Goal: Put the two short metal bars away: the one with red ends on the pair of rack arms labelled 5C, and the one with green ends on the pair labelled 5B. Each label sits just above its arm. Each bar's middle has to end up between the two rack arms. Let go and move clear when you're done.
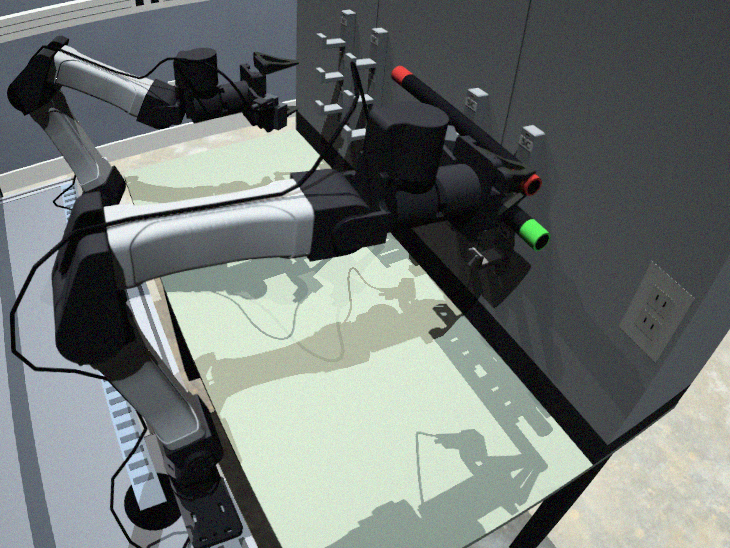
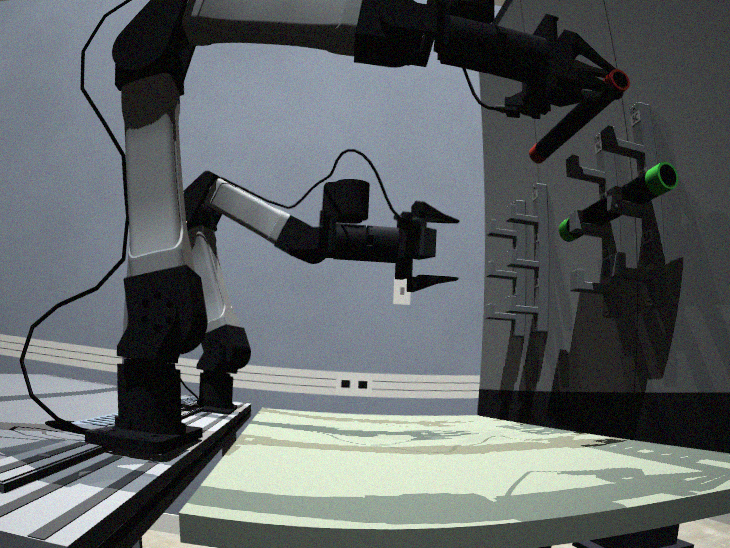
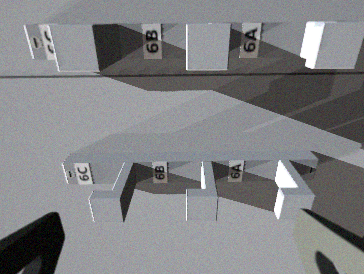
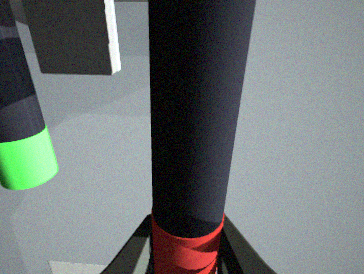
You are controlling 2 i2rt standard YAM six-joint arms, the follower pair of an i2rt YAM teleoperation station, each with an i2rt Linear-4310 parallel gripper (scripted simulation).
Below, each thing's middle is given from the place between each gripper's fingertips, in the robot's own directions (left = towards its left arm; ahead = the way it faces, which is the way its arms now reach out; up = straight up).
My right gripper (image 2: 620, 86) is now 1 cm short of the red-ended bar (image 1: 464, 126) and 14 cm to the right of it. From my right hand the other things lie so: green-ended bar (image 2: 663, 177): 5 cm ahead, 14 cm to the left, 10 cm below.
I see my left gripper (image 2: 458, 250) 390 mm to the left of the red-ended bar, 100 mm below it and 70 mm short of it. From my left hand the other things lie so: green-ended bar: 390 mm to the right, 110 mm ahead, 10 mm below.
